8 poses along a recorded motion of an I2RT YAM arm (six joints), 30 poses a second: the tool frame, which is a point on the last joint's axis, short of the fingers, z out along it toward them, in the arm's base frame.
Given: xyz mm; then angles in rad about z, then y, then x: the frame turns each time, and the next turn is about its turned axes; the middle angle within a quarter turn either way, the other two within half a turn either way.
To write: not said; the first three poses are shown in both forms.
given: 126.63, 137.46, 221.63, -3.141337, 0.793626, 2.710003
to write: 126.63, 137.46, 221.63, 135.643, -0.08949, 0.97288, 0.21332
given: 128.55, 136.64, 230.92, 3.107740, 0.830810, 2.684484
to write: 128.55, 136.64, 230.92, 133.279, -0.08315, 0.97228, 0.21853
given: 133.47, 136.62, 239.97, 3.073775, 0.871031, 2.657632
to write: 133.47, 136.62, 239.97, 130.745, -0.07832, 0.97153, 0.22358
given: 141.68, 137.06, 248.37, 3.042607, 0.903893, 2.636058
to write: 141.68, 137.06, 248.37, 128.626, -0.07323, 0.97134, 0.22613
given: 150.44, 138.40, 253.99, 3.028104, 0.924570, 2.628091
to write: 150.44, 138.40, 253.99, 127.336, -0.07138, 0.97153, 0.22589
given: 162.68, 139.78, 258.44, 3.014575, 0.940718, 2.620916
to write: 162.68, 139.78, 258.44, 126.305, -0.06922, 0.97178, 0.22550
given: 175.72, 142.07, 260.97, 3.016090, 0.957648, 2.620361
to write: 175.72, 142.07, 260.97, 125.401, -0.07282, 0.97153, 0.22544
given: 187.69, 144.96, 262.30, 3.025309, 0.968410, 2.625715
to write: 187.69, 144.96, 262.30, 124.908, -0.07761, 0.97133, 0.22470
